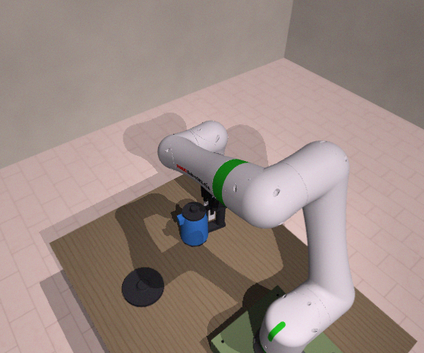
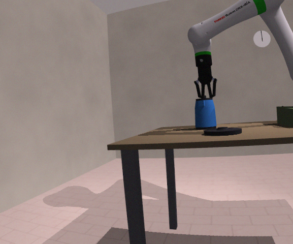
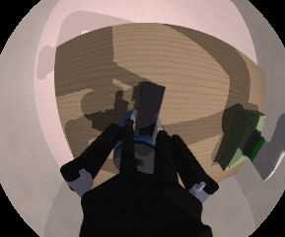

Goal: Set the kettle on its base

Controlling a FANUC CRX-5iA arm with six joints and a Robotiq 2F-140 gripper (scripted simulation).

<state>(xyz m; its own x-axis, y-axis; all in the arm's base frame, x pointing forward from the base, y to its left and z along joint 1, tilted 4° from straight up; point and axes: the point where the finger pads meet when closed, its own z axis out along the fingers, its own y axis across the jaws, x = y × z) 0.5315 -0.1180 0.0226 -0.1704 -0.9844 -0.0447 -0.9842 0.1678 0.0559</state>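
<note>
The blue kettle lies 4 cm below my hand, 3 cm to the left of it and 1 cm ahead of it. From my hand the other things lie so: round black base: 35 cm to the left, 12 cm below, 8 cm behind.
</note>
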